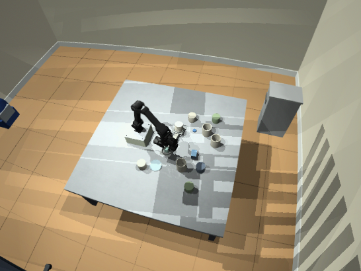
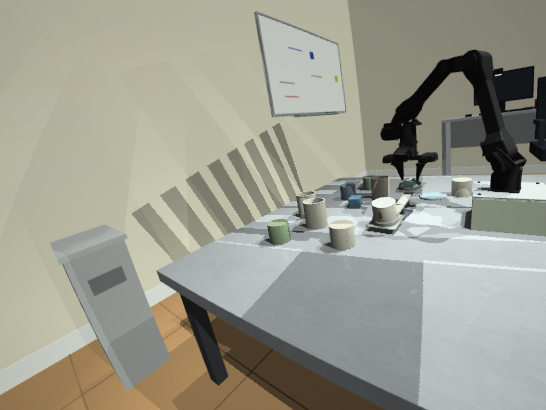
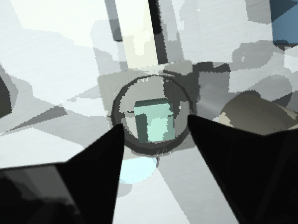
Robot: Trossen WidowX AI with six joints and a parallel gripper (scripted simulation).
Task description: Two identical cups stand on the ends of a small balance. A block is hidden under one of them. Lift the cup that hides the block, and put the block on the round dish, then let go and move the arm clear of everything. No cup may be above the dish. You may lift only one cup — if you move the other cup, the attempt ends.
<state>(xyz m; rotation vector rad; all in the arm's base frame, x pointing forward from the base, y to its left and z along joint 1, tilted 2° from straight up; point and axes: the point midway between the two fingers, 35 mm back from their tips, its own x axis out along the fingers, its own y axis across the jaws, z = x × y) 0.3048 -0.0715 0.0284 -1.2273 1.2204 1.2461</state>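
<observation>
My gripper tip is 1 cm above the small teal block. From my gripper tip the other things lie so: round pale blue dish 4 cm behind, 12 cm to the right, 10 cm below; then blue block 20 cm ahead, 9 cm to the left, 8 cm below; then blue cylinder 29 cm ahead, 2 cm to the right, 6 cm below.
</observation>
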